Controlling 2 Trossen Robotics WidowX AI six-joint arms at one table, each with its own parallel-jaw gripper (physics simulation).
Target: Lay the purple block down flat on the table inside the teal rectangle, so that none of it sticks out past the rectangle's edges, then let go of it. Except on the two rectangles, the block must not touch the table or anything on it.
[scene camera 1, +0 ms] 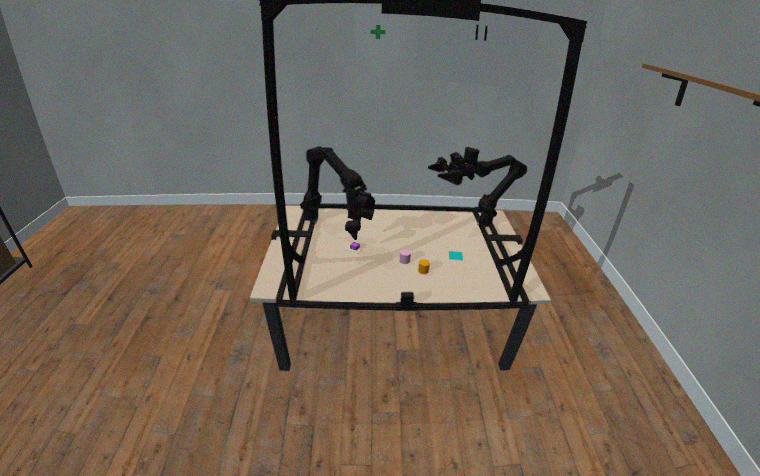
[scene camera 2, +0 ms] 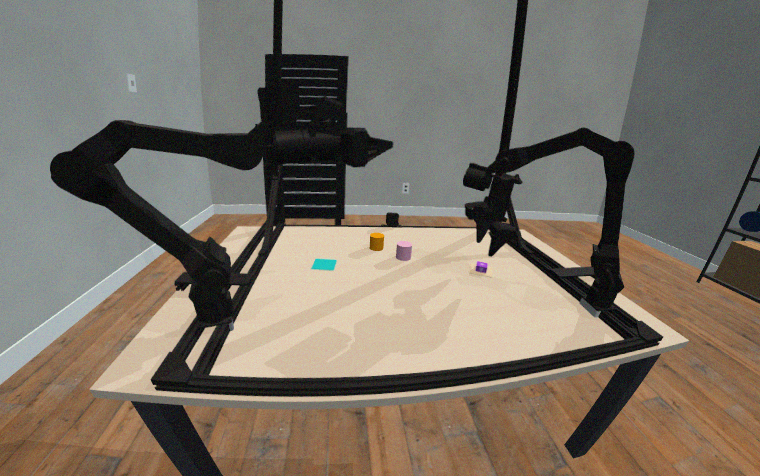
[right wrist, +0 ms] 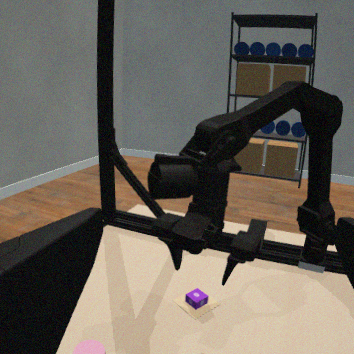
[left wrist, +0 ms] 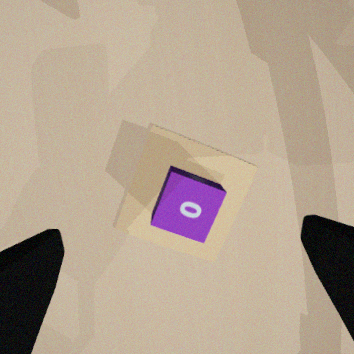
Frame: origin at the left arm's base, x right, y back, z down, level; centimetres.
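Where they show: left gripper, fingertip midpoint: [scene camera 1: 357,234] [scene camera 2: 483,249] [right wrist: 199,276] [left wrist: 183,235]; right gripper, fingertip midpoint: [scene camera 1: 432,171] [scene camera 2: 381,142] [right wrist: 222,225]; left arm's base, link origin: [scene camera 1: 310,217] [scene camera 2: 598,303] [right wrist: 312,257]; right arm's base, link origin: [scene camera 1: 485,223] [scene camera 2: 215,316].
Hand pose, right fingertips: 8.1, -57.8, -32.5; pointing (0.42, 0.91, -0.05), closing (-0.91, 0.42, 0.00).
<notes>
Each offset is from my right fingertips to the top centre of the thing, as dx, dy, dz. "*": to the spot under its first point.
The purple block @(+12.8, +32.2, +32.5) [scene camera 1: 354,246] [scene camera 2: 481,267] [left wrist: 189,207] [right wrist: 197,298], marked with a white 0, lies flat on a pale rectangle @(* +15.9, +31.4, +34.3) [left wrist: 235,182] [right wrist: 211,305] on the table. My left gripper [scene camera 1: 353,231] [scene camera 2: 487,246] [right wrist: 199,276] is open and empty, pointing down a little above the block. Its two fingertips show at the lower corners of the left wrist view, one on each side of the block. The teal rectangle @(* +13.2, -13.9, +34.3) [scene camera 1: 456,255] [scene camera 2: 323,264] is bare, far across the table. My right gripper [scene camera 1: 437,171] [scene camera 2: 385,145] is open and empty, held high above the table.
A pink cylinder @(+19.8, +9.5, +29.8) [scene camera 1: 405,256] [scene camera 2: 404,250] [right wrist: 88,347] and an orange cylinder @(+26.0, +1.4, +29.9) [scene camera 1: 423,266] [scene camera 2: 376,241] stand between the block and the teal rectangle. Black rails frame the table, with a small black box @(* +48.8, +8.3, +29.5) [scene camera 1: 406,297] [scene camera 2: 391,218] on one rail.
</notes>
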